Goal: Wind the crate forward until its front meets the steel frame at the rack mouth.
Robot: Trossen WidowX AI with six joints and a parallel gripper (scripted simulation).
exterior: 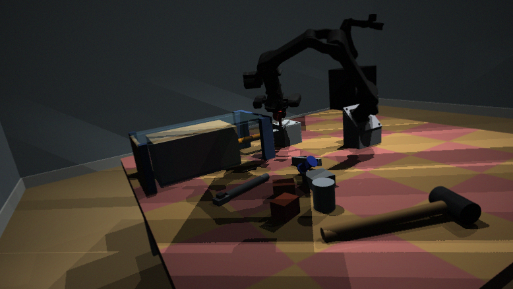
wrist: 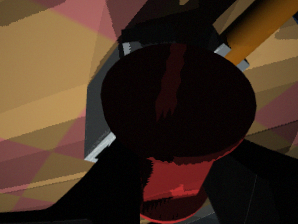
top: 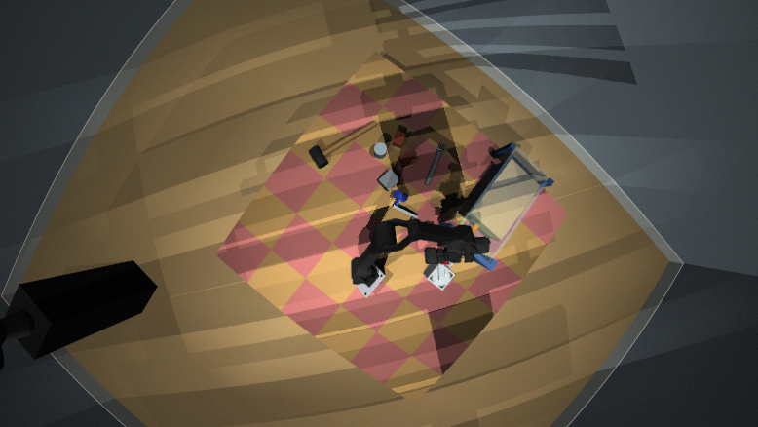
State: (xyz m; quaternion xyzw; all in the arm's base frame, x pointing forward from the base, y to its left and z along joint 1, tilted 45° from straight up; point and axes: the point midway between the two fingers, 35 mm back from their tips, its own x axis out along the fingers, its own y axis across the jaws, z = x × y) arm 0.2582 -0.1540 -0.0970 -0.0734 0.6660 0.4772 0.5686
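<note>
My gripper tip is now 10 cm above the grey winch, 8 cm past it and 7 cm to the left of it. Round my gripper tip: blue-knobbed winch handle: 25 cm to the left, 11 cm below, 7 cm ahead; red knob: 1 cm to the left, 1 cm ahead; grey crank arm: 3 cm below, 2 cm to the right, 2 cm behind.
</note>
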